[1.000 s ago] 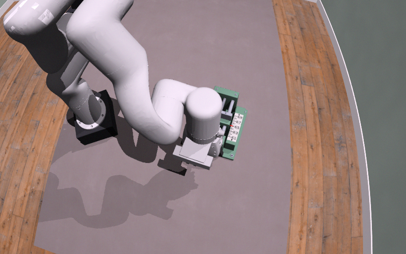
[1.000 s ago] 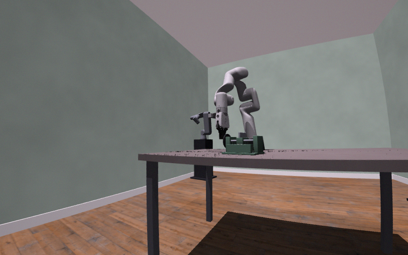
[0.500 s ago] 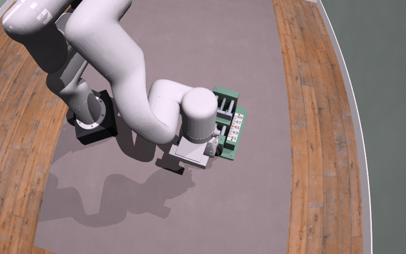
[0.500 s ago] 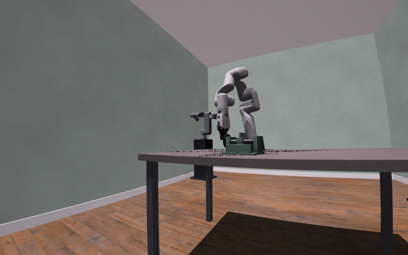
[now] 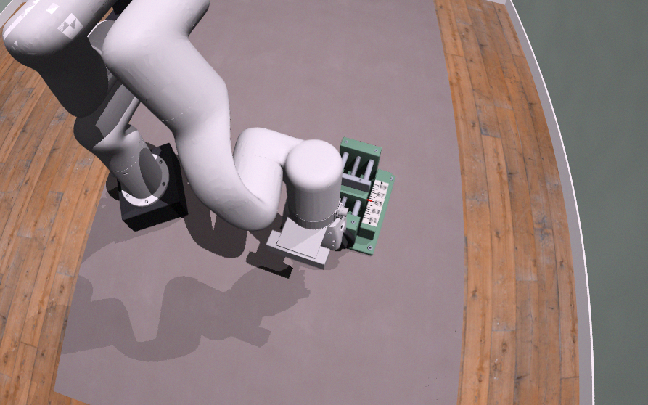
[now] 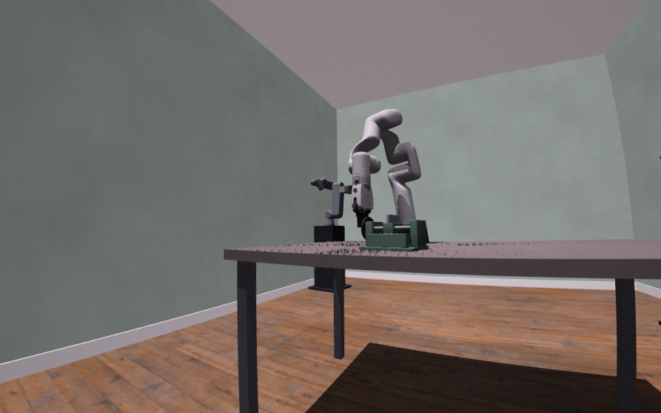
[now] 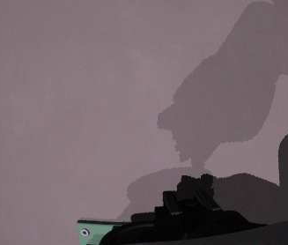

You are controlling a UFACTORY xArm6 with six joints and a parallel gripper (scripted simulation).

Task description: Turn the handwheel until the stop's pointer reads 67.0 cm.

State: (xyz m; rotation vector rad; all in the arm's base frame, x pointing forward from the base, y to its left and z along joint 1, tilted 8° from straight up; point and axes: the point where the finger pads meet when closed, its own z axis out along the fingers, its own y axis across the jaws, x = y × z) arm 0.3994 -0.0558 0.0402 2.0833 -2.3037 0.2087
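Now: hand 10 mm short of the black handwheel, 20 mm to the right of it and 10 mm above it. The rest, counted from my hand: stop block (50 mm ahead, 140 mm to the left, 10 mm below).
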